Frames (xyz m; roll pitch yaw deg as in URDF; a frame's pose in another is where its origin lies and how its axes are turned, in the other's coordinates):
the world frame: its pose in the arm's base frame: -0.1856 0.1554 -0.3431 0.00 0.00 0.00
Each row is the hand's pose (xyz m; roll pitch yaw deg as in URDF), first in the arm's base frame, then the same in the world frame.
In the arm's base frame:
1: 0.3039 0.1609 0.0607 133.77 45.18 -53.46
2: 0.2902 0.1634 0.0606 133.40 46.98 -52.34
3: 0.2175 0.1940 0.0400 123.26 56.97 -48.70
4: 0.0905 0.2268 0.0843 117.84 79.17 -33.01
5: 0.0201 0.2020 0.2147 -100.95 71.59 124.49
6: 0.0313 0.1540 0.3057 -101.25 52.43 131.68
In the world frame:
1: 0.4895 0.0055 0.4038 133.77 45.18 -53.46
2: 0.4758 0.0080 0.4037 133.40 46.98 -52.34
3: 0.4031 0.0386 0.3831 123.26 56.97 -48.70
4: 0.2761 0.0714 0.4274 117.84 79.17 -33.01
5: 0.2057 0.0466 0.5578 -100.95 71.59 124.49
6: 0.2169 -0.0014 0.6488 -101.25 52.43 131.68

